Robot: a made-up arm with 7 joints.
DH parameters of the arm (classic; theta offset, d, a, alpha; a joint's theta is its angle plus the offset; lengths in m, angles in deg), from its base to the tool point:
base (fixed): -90 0.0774 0 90
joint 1: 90 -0.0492 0.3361 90
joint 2: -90 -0.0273 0.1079 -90
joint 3: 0 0.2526 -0.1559 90
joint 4: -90 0.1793 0.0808 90
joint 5: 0 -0.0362 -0.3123 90
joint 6: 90 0.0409 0.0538 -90
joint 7: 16.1 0 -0.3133 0
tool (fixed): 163.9 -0.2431 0 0
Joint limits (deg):
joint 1: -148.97..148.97
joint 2: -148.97..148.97
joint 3: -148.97..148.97
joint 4: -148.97..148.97
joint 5: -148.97..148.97
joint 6: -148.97..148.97
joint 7: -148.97..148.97
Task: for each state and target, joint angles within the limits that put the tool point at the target. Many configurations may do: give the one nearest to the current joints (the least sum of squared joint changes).
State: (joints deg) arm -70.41 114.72 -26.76 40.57 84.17 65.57 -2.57
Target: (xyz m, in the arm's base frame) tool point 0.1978 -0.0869 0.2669
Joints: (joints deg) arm -55.02 126.35 -31.05 12.81 92.03 92.77 4.96
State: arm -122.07 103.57 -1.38 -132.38 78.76 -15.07 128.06
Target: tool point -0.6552 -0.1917 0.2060
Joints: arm -99.71 96.46 -19.34 -124.79 91.49 29.22 124.69
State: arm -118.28 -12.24 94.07 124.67 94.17 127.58 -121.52
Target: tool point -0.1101 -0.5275 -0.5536
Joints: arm -123.15 -26.65 100.96 125.13 104.97 144.80 -138.19
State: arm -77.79 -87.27 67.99 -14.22 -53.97 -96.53 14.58
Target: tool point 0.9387 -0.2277 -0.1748
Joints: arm -81.97 -63.10 57.50 6.29 -49.53 -112.56 11.56
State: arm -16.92 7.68 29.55 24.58 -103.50 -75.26 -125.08
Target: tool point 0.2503 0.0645 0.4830
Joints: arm 7.21 9.32 34.66 19.87 -120.11 -61.68 -137.86
